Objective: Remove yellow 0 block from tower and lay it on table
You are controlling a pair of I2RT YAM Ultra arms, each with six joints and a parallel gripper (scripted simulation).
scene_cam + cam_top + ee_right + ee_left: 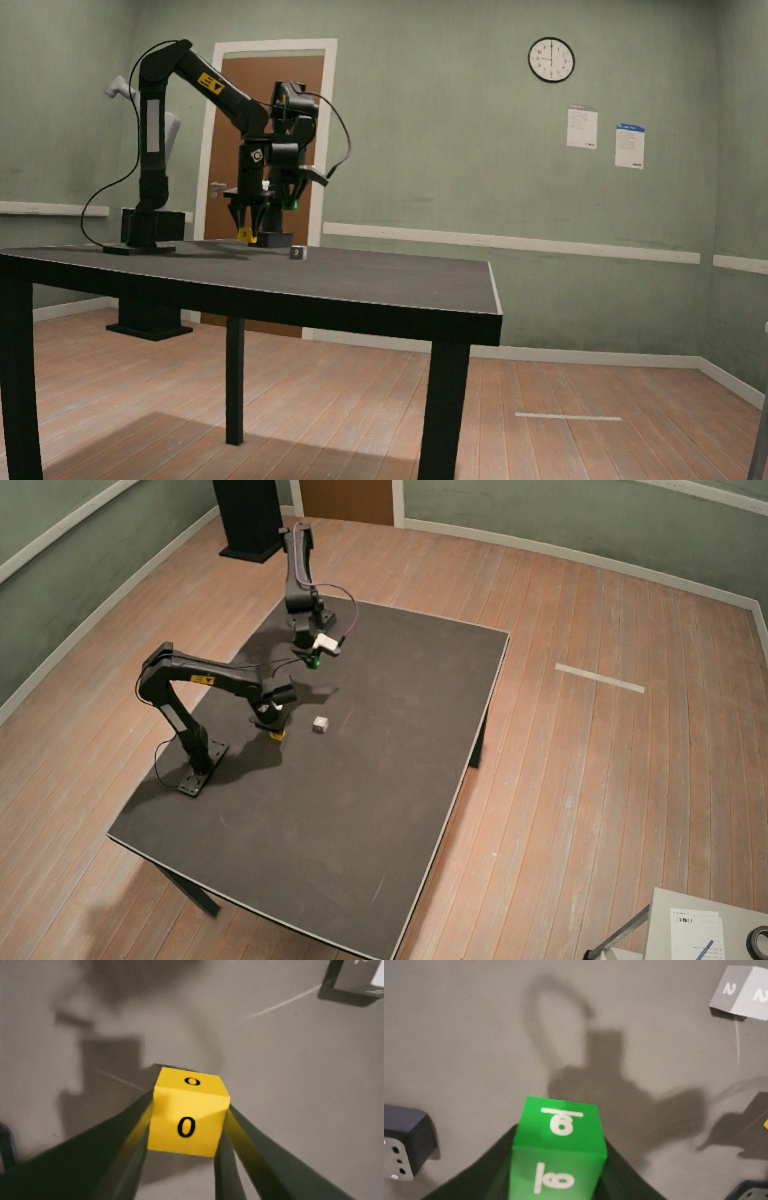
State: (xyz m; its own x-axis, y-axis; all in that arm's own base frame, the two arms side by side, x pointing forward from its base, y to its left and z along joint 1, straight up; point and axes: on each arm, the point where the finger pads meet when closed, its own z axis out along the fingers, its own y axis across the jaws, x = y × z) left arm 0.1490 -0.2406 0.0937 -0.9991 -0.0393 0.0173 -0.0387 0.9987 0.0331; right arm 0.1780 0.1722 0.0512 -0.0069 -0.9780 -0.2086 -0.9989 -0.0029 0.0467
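Now: the green block 22 cm to the left of my right hand and 7 cm above it. From my right hand the other things lie so: yellow block 1 cm below.
My left gripper is now right at the green block. Round my left hand: yellow block: 230 mm to the right, 80 mm below.
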